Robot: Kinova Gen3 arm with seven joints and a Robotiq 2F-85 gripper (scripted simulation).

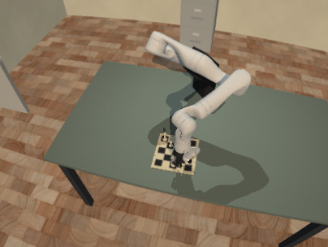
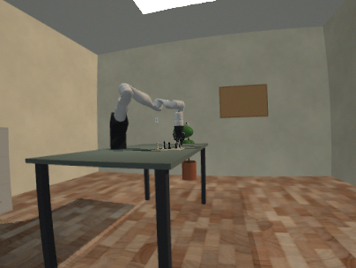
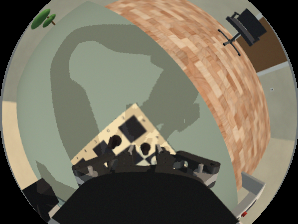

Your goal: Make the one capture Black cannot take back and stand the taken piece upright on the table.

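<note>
Now: hand 3 cm above the black piece. Round my hand: white chess piece (15 cm behind, 12 cm to the right, 1 cm below); then chessboard (7 cm behind, 4 cm to the right, 4 cm below); then white piece (4 cm to the right, 1 cm below).
</note>
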